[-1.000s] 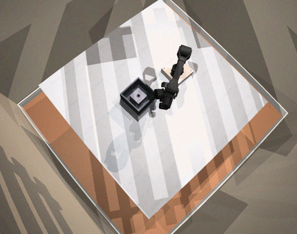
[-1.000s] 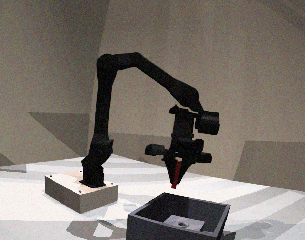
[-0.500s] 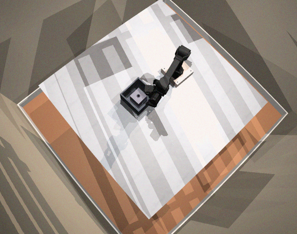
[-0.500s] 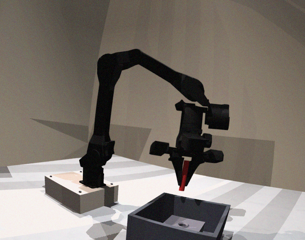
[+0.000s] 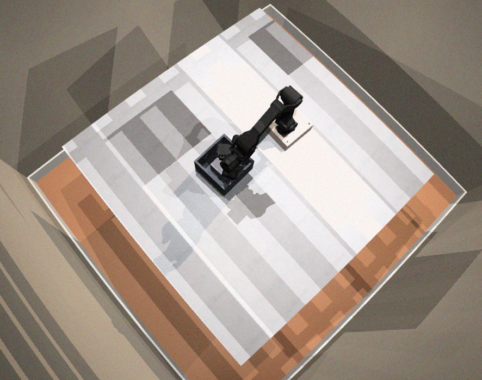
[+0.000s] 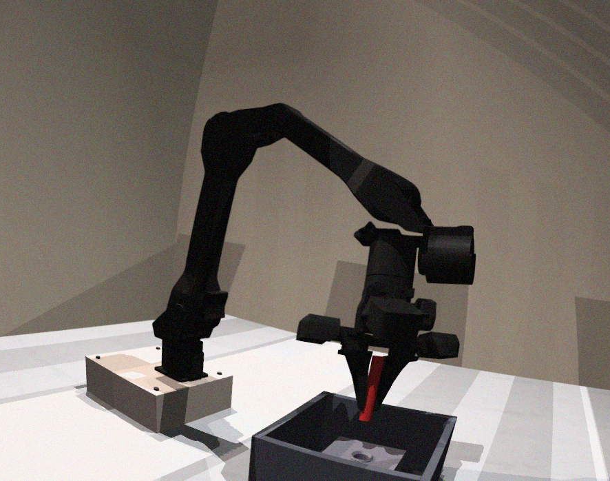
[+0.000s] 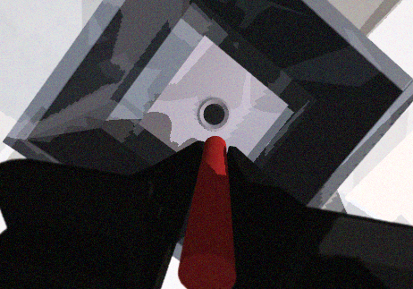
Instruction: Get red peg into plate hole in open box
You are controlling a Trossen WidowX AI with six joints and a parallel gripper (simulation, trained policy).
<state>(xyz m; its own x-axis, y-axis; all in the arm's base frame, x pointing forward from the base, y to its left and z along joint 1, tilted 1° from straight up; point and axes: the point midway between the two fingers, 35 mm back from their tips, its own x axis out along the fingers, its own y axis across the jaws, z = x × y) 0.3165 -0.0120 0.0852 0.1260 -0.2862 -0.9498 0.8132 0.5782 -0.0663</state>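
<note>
My gripper tip is 30 mm below the red peg and 10 mm to the right of it. The rest, counted from my gripper tip: plate (70 mm below, 20 mm to the right, 10 mm ahead); dark box (90 mm below, 20 mm to the right, 10 mm ahead).
</note>
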